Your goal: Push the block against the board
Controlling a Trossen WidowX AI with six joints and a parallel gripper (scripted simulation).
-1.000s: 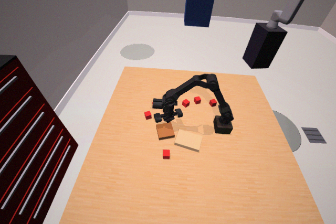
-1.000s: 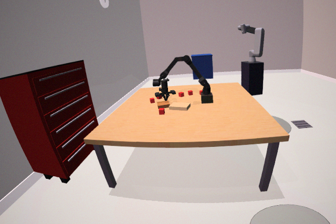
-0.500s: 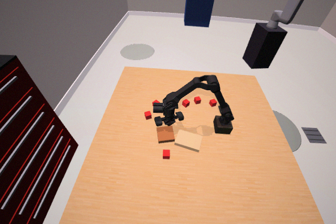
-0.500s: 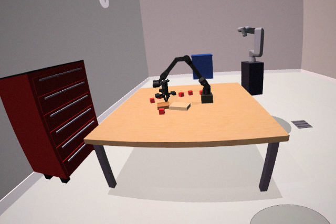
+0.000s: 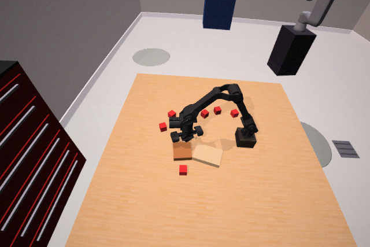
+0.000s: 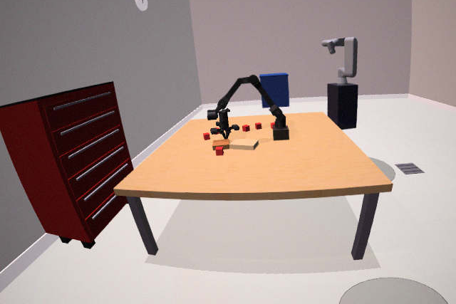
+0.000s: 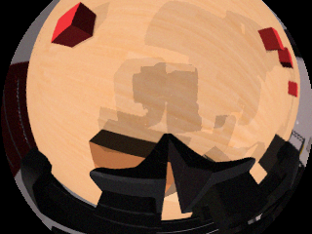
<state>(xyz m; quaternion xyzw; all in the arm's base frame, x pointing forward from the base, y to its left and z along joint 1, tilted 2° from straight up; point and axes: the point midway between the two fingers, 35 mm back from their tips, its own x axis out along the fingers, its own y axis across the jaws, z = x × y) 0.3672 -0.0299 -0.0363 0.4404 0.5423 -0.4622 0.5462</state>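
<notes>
My gripper tip is 70 mm to the right of the brown square block, 30 mm short of it and 10 mm below it. Round my gripper tip: pale board (110 mm to the left, 110 mm behind, 10 mm above).
</notes>
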